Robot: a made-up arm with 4 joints. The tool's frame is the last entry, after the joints.
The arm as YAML. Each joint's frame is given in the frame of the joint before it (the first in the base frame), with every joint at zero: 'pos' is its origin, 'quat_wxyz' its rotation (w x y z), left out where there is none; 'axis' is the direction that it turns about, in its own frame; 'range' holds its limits. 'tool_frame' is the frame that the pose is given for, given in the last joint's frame.
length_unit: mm
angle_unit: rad
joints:
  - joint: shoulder
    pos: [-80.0, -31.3, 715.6]
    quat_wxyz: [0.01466, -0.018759, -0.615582, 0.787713]
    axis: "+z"
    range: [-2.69, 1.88]
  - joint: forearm
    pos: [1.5, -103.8, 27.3]
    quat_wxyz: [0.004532, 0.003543, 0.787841, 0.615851]
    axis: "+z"
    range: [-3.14, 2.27]
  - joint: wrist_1
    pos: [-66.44, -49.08, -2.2]
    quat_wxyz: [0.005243, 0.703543, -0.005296, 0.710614]
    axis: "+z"
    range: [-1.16, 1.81]
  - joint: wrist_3
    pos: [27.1, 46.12, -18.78]
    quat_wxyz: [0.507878, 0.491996, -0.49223, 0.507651]
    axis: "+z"
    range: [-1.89, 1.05]
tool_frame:
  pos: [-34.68, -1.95, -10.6]
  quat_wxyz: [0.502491, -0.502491, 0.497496, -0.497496]
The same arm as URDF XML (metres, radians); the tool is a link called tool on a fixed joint. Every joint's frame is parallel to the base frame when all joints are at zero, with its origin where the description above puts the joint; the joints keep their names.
<robot name="arm">
  <link name="base_link"/>
  <link name="link1"/>
  <link name="link2"/>
  <link name="link3"/>
  <link name="link4"/>
  <link name="tool"/>
  <joint name="shoulder" type="revolute">
    <parent link="base_link"/>
    <child link="link1"/>
    <origin xyz="-0.08 -0.0313 0.7156"/>
    <axis xyz="-0.047598 -0.96926 0.24139"/>
    <limit lower="-2.69" upper="1.88"/>
  </joint>
  <joint name="forearm" type="revolute">
    <parent link="link1"/>
    <child link="link2"/>
    <origin xyz="-0.0028 -0.0013 0.1073"/>
    <axis xyz="0 0 -1"/>
    <limit lower="-3.14" upper="2.27"/>
  </joint>
  <joint name="wrist_1" type="revolute">
    <parent link="link2"/>
    <child link="link3"/>
    <origin xyz="-0.0641 0.0521 0.0022"/>
    <axis xyz="0.99946 -0.031299 -0.01"/>
    <limit lower="-1.16" upper="1.81"/>
  </joint>
  <joint name="wrist_3" type="revolute">
    <parent link="link3"/>
    <child link="link4"/>
    <origin xyz="-0.0176 0.0467 -0.0269"/>
    <axis xyz="0 -1 0"/>
    <limit lower="-1.89" upper="1.05"/>
  </joint>
  <joint name="tool_joint" type="fixed">
    <parent link="link4"/>
    <child link="tool"/>
    <origin xyz="-0.0347 0.0106 -0.0016" rpy="0 1.5708 0"/>
  </joint>
</robot>

